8 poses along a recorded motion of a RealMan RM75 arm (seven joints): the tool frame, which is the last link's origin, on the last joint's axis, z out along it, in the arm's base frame.
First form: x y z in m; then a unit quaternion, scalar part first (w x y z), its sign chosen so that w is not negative.
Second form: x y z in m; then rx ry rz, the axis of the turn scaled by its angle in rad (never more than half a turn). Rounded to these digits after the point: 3 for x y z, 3 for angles.
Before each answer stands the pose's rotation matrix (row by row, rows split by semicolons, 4 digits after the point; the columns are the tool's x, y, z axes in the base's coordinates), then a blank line. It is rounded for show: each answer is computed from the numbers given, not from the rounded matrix.
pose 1, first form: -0.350 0.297 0.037 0.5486 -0.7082 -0.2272 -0.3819
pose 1, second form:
0.6051 0.7408 0.2916; -0.0972 -0.2948 0.9506; 0.7902 -0.6035 -0.1064

-0.350 0.297 0.037 -1.677 -0.538 -0.905
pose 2, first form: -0.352 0.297 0.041 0.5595 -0.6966 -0.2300 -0.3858
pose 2, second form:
0.5965 0.7521 0.2801; -0.1113 -0.2681 0.9569; 0.7948 -0.6020 -0.0763

-0.352 0.297 0.041 -1.642 -0.542 -0.910
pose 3, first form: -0.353 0.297 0.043 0.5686 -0.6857 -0.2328 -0.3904
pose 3, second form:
0.5868 0.7631 0.2706; -0.1247 -0.2451 0.9615; 0.8001 -0.5979 -0.0487

-0.353 0.297 0.043 -1.610 -0.547 -0.917
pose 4, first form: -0.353 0.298 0.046 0.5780 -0.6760 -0.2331 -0.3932
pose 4, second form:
0.5821 0.7697 0.2621; -0.1394 -0.2232 0.9648; 0.8011 -0.5981 -0.0226

-0.353 0.298 0.046 -1.581 -0.545 -0.920
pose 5, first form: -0.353 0.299 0.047 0.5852 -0.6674 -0.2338 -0.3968
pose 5, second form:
0.5758 0.7765 0.2560; -0.1523 -0.2058 0.9667; 0.8033 -0.5956 -0.0002

-0.353 0.299 0.047 -1.557 -0.545 -0.926
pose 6, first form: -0.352 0.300 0.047 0.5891 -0.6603 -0.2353 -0.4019
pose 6, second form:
0.5662 0.7843 0.2535; -0.1628 -0.1951 0.9672; 0.8080 -0.5889 0.0172

-0.352 0.300 0.047 -1.538 -0.548 -0.936
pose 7, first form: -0.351 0.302 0.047 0.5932 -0.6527 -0.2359 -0.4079
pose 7, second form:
0.5559 0.7919 0.2526; -0.1760 -0.1849 0.9669; 0.8124 -0.5820 0.0366

-0.351 0.302 0.047 -1.517 -0.548 -0.948
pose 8, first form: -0.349 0.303 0.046 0.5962 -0.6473 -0.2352 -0.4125
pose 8, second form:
0.5490 0.7964 0.2536; -0.1874 -0.1784 0.9660; 0.8145 -0.5778 0.0513

-0.349 0.303 0.046 -1.503 -0.546 -0.958
